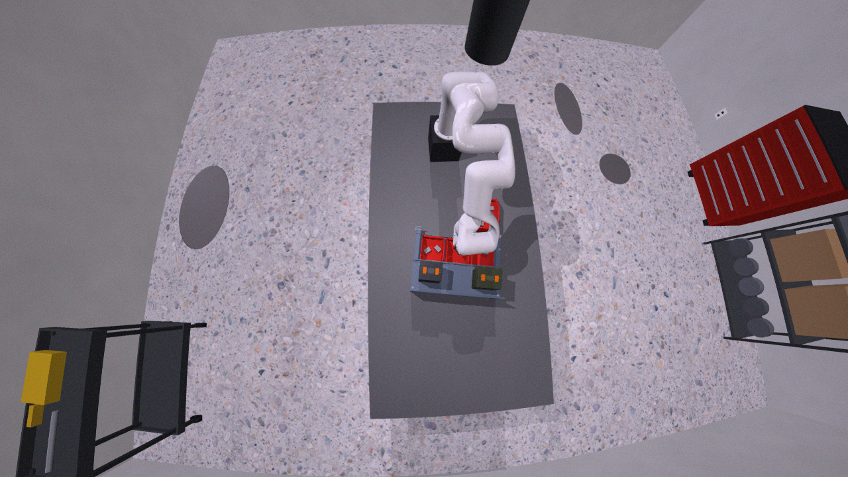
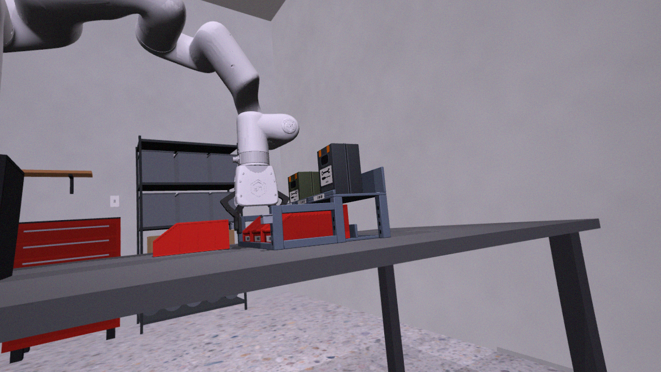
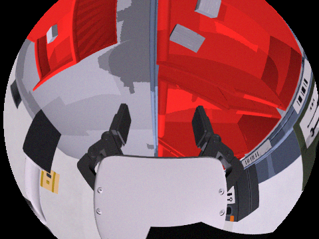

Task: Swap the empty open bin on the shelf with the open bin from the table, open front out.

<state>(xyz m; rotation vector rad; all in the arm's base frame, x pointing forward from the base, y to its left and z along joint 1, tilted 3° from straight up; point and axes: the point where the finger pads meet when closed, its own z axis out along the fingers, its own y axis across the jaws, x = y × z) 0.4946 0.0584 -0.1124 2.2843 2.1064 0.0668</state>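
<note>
Right now the shelf lip is 40 mm below my hand and 10 mm behind it. From my hand the other things lie so: dark grey box: 170 mm ahead, 130 mm to the right, 120 mm above; green box: 190 mm ahead, 100 mm to the left, 100 mm above.
</note>
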